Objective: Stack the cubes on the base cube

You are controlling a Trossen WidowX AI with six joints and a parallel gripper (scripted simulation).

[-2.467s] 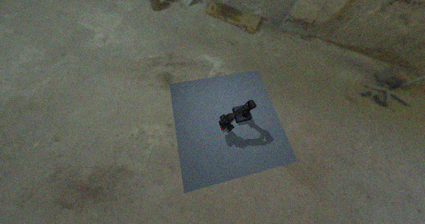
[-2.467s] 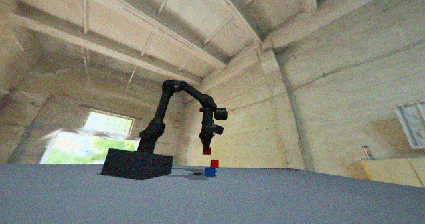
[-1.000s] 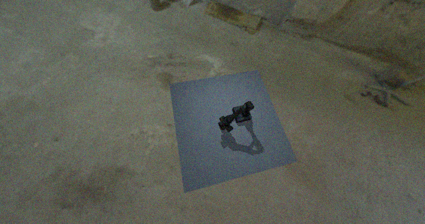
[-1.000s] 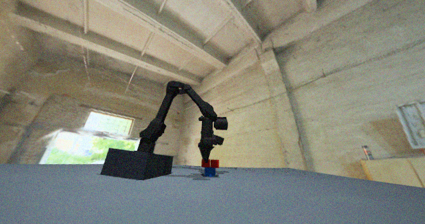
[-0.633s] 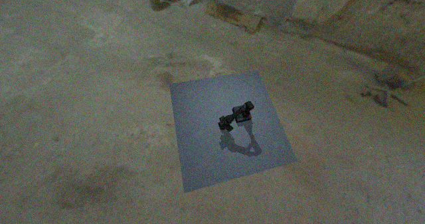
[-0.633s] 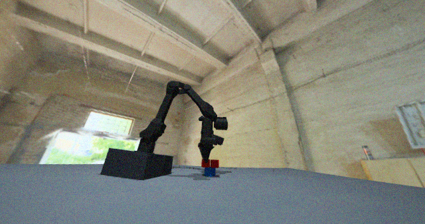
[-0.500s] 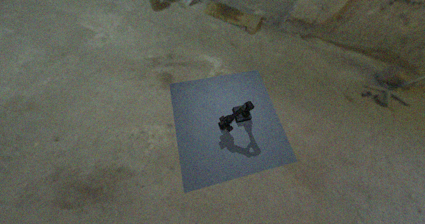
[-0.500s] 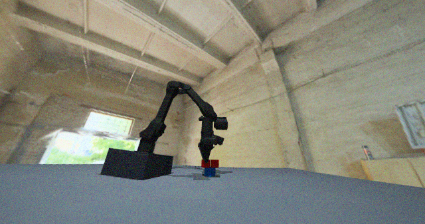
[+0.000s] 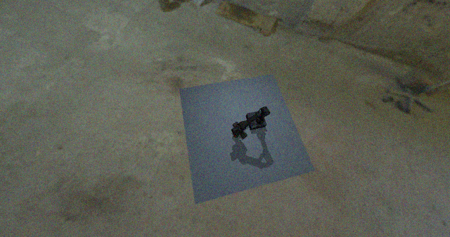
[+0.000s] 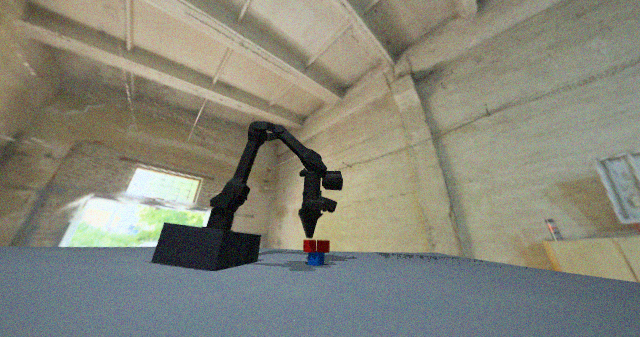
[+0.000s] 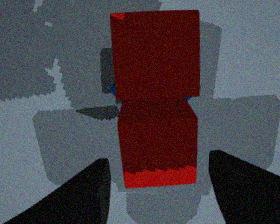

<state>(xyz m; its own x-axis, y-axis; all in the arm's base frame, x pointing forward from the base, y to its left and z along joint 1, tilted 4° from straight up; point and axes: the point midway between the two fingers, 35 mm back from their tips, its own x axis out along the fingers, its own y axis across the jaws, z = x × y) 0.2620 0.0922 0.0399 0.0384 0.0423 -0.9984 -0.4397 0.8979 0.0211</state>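
Now: the blue cube 60 mm below my gripper tip, 20 mm ahead of it and 10 mm to the left of it.
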